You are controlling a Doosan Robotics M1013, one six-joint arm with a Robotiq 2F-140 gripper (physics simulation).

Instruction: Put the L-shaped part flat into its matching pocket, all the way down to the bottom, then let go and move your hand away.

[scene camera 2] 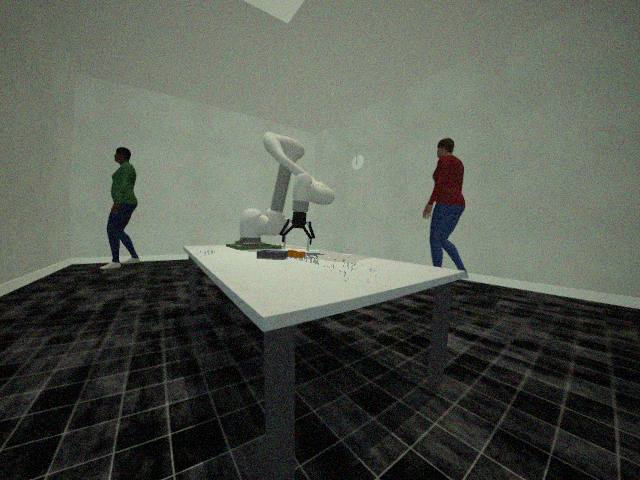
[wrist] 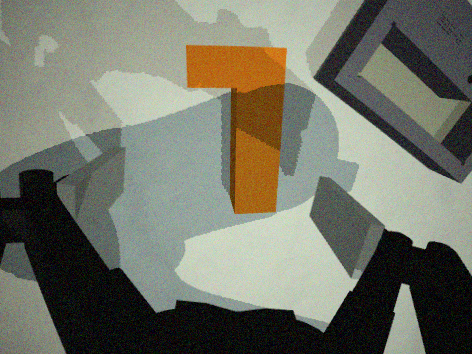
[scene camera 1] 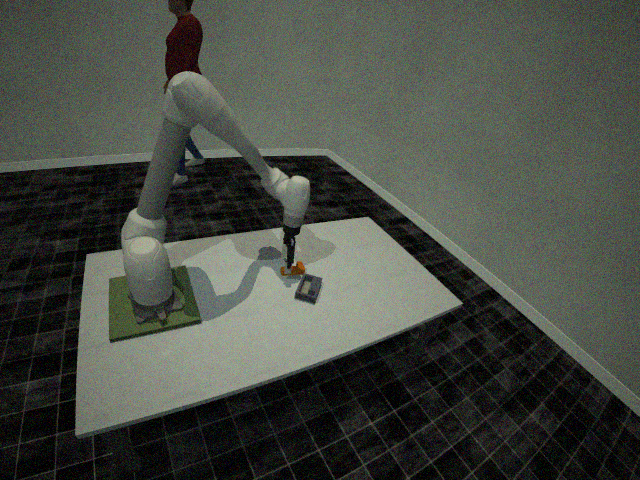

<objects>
my gripper: open, holds nothing
an orange L-shaped part [wrist: 256, 75]: on the table
</objects>
